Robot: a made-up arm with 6 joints.
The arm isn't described. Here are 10 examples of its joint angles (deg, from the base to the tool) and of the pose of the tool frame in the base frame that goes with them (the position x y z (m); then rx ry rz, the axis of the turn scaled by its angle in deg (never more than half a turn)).
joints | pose
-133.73 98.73 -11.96 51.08 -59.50 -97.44 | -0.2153 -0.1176 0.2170 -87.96 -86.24 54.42
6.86 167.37 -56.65 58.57 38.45 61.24 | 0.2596 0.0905 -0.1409 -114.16 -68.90 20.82
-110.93 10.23 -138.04 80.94 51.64 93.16 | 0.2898 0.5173 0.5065 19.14 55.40 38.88
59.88 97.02 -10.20 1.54 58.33 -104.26 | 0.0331 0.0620 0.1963 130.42 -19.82 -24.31
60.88 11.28 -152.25 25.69 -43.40 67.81 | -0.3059 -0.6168 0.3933 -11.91 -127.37 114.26
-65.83 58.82 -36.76 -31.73 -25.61 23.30 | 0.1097 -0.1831 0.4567 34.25 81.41 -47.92
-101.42 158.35 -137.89 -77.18 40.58 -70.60 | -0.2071 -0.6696 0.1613 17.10 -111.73 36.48
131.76 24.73 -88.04 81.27 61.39 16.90 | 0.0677 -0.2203 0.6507 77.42 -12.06 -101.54
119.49 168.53 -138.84 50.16 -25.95 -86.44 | -0.3238 0.6480 0.0793 -94.65 33.06 42.99
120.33 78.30 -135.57 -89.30 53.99 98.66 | 0.0240 0.1367 0.8279 9.75 68.53 103.48
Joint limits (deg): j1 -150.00..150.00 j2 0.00..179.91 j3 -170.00..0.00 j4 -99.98..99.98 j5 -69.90..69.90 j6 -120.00..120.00
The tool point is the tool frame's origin. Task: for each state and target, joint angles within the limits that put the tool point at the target. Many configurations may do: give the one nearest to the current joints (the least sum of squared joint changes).
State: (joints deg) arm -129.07 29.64 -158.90 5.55 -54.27 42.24
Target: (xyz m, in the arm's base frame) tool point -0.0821 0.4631 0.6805
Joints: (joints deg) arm -83.24 44.55 -155.18 15.79 -63.65 42.24
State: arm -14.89 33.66 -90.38 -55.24 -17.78 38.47
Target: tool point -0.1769 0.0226 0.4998
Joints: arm 9.90 0.00 -42.51 -63.89 -32.05 38.47
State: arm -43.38 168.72 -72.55 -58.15 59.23 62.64
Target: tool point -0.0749 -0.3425 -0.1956
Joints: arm -87.78 178.42 -80.24 -65.53 60.81 62.64
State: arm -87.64 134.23 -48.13 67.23 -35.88 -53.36
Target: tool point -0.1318 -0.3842 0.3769
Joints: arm -98.87 96.02 -57.10 66.82 -44.24 -53.36
